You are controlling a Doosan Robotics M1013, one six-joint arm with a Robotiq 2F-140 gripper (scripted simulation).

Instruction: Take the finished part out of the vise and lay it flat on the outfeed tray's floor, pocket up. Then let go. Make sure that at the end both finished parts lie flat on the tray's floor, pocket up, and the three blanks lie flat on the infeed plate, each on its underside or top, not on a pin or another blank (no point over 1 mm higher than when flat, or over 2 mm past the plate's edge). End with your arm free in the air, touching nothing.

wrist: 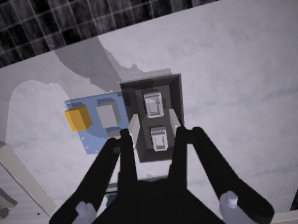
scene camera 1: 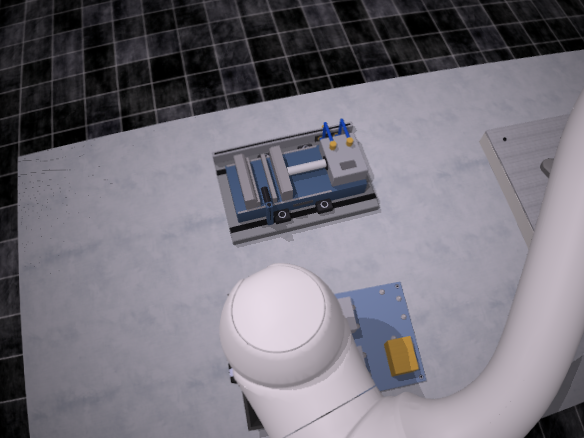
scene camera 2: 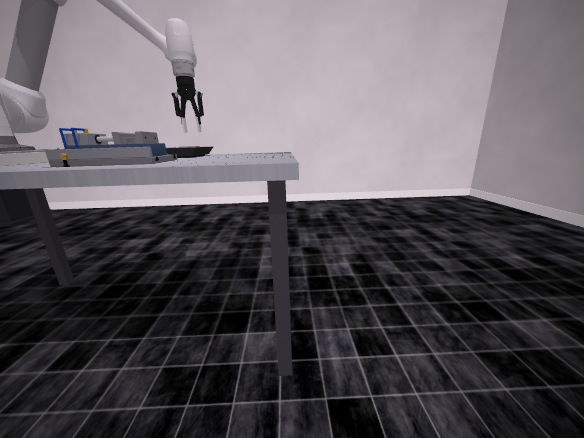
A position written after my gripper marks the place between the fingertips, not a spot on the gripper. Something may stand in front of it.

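Note:
My gripper (scene camera 2: 192, 132) (wrist: 154, 118) is visible in scene camera 2 and the wrist view. A blue plate (scene camera 1: 379, 316) (wrist: 95, 137) is visible in scene camera 1 and likewise in the wrist view; a yellow block (scene camera 1: 400, 353) is visible too.

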